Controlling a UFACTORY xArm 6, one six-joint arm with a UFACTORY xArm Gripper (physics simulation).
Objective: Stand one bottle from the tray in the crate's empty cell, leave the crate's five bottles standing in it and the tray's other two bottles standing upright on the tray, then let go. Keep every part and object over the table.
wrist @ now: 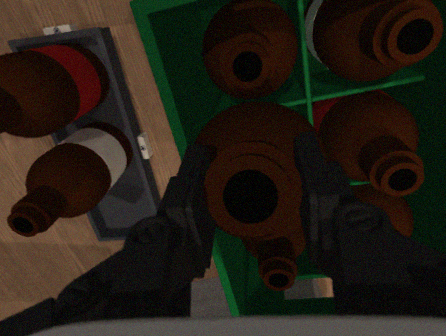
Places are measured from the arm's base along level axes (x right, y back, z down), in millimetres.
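Pixels of known places: gripper, fingertip midpoint: (253, 168).
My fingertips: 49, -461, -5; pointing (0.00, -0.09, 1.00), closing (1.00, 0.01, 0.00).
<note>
Ahead of a thing's pixels: the offset from my fingertips to its top centre, as dx, dy, dz. "pt": to the spot under its first point. Level surfaces: height alone.
My gripper (253, 168) is shut on a brown bottle {+0, +22, -37} (255, 175), seen nearly end-on with its mouth toward the camera. The bottle is over the left column of the green crate {pt -49, -29, +58} (161, 82), between two crate bottles, one above (250, 55) and one below (277, 260) in the view. Three more crate bottles {+87, -30, +70} (370, 40) {+91, +58, +70} (365, 135) {+98, +144, +70} (400, 215) are in the right column. The held bottle's base and the cell floor under it are hidden. On the grey tray {pt -211, +181, +228} (125, 215) at left, a red-labelled bottle {pt -173, -22, +121} (40, 95) and a white-labelled bottle {-203, +72, +74} (70, 175) stand upright.
Green dividers {+47, +61, +140} (305, 60) separate the crate's cells. The tray lies beside the crate's left wall, with a narrow strip of wooden table {dz +234} (135, 85) between them. Small pale blocks (144, 146) (57, 30) sit at the tray's edges. A grey surface (207, 297) shows near the bottom.
</note>
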